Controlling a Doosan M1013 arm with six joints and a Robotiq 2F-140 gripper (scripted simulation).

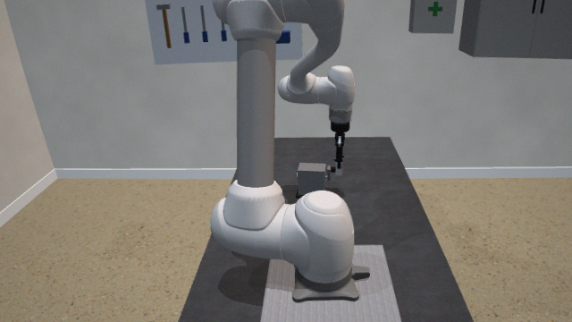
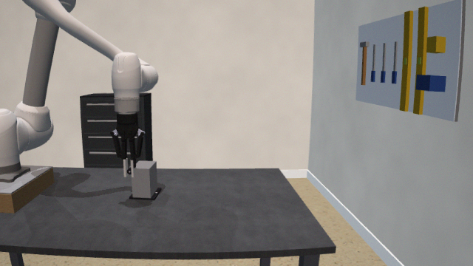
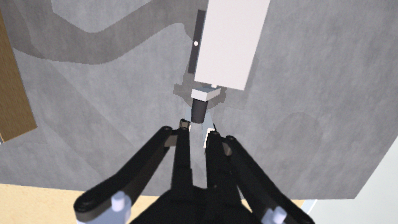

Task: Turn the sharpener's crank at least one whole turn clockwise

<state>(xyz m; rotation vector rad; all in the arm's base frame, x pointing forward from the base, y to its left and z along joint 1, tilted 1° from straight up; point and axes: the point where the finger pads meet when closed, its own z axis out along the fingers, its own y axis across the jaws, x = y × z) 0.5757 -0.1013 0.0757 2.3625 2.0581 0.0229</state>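
Now: hand 20 mm to the right of the crank knob and 20 mm above it. The rest, counted from my hand: crank 10 mm ahead, 20 mm to the left, 20 mm below.
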